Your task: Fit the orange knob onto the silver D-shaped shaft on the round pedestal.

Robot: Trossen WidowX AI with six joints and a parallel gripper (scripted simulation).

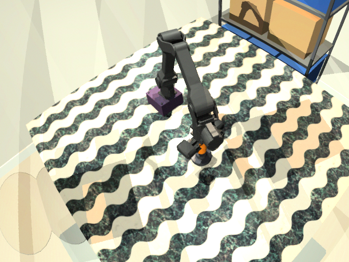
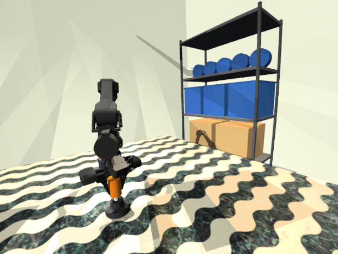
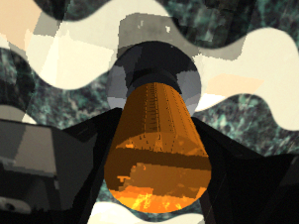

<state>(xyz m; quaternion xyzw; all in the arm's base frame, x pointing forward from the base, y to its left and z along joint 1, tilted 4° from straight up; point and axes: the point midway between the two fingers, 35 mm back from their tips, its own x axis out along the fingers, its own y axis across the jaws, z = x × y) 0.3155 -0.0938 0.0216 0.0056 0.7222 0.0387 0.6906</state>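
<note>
The orange knob lies 30 mm above my gripper tip. From my gripper tip the other things lie so: round grey pedestal: 40 mm below.
</note>
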